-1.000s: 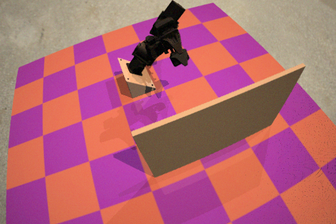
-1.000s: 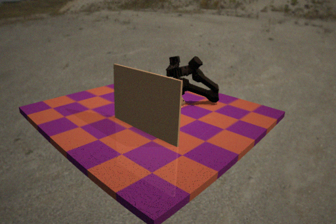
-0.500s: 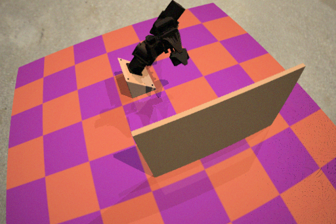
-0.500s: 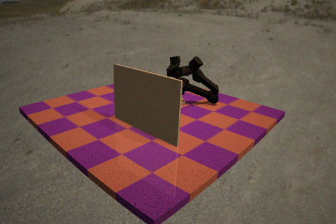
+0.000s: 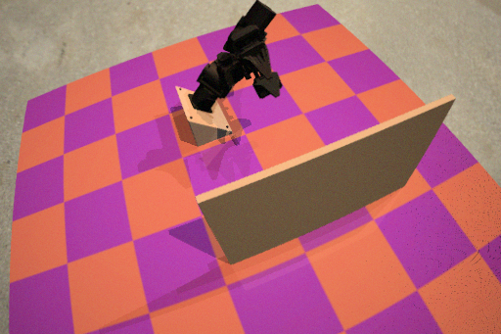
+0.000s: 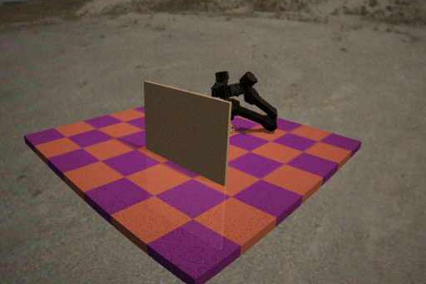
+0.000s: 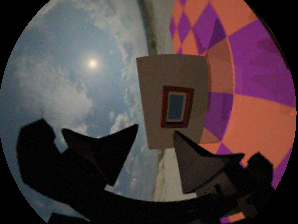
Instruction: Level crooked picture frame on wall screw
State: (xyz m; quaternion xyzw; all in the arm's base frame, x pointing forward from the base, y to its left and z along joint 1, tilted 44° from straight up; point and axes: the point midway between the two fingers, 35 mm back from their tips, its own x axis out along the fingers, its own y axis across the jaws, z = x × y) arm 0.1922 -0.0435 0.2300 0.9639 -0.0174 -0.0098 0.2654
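Right now the picture frame is 190 mm ahead of my gripper tip, 10 mm to the left of it and 90 mm below it. Round my gripper tip: wall panel: 200 mm ahead, 20 mm to the left, 100 mm below.
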